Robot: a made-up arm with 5 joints.
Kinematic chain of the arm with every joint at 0, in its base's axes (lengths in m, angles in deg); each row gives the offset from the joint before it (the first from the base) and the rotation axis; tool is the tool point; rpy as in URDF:
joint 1: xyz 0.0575 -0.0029 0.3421 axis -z
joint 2: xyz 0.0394 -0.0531 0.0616 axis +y
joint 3: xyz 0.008 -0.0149 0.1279 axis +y
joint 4: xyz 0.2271 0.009 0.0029 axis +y
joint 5: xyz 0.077 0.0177 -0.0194 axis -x
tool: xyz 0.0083 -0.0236 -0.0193 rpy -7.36 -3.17 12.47
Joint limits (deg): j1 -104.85..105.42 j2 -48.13..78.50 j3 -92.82..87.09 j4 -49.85..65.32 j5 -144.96..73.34
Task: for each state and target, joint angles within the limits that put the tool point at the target. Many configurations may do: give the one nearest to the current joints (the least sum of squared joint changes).
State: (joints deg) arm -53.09 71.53 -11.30 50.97 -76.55
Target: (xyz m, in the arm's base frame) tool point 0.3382 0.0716 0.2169
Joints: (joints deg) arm -20.65 64.19 -23.06 45.32 -73.92
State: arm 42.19 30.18 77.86 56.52 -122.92
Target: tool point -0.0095 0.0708 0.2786
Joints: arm 54.53 68.27 71.76 11.45 -126.09
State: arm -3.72 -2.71 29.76 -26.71 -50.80
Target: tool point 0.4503 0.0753 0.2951
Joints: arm -17.24 45.24 -7.06 -34.75 -49.93
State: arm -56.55 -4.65 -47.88 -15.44 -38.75
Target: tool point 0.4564 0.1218 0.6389
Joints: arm -24.07 34.95 -60.33 -25.31 -36.40
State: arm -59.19 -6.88 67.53 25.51 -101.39
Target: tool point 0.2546 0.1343 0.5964
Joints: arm -38.89 -47.84 18.78 12.55 -103.77
